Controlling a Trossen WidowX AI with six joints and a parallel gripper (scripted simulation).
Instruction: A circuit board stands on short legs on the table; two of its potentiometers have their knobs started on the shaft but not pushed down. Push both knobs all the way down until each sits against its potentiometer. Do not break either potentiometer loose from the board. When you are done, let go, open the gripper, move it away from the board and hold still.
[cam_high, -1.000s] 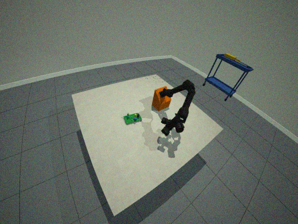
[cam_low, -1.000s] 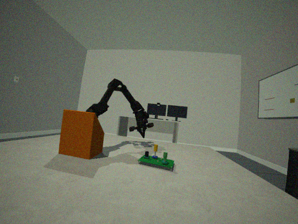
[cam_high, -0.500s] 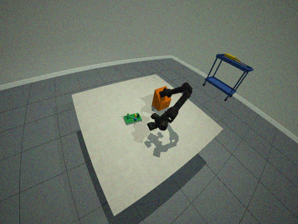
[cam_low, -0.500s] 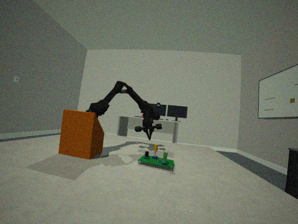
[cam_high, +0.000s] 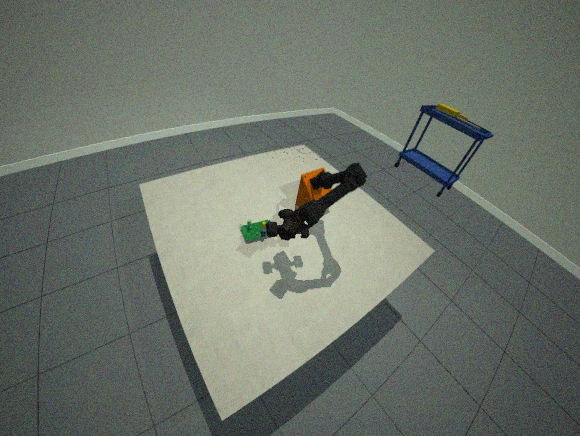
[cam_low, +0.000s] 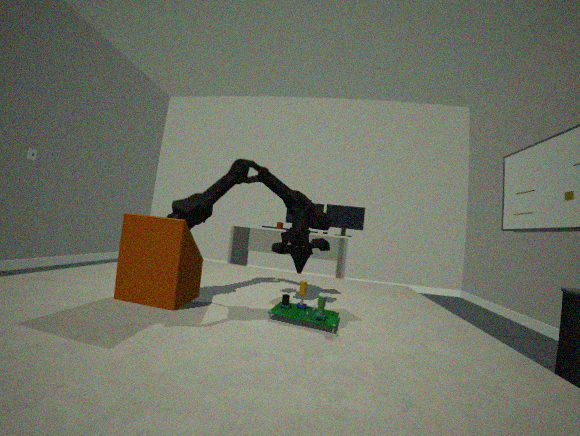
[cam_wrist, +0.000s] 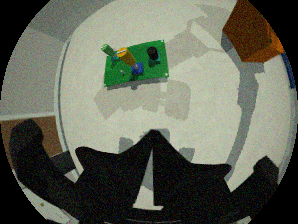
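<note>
Right now the yellow knob is 20 mm ahead of my gripper tip, 120 mm to the right of it and 10 mm below it. The rest, counted from my gripper tip: green knob: 60 mm ahead, 180 mm to the right, 30 mm below.
</note>
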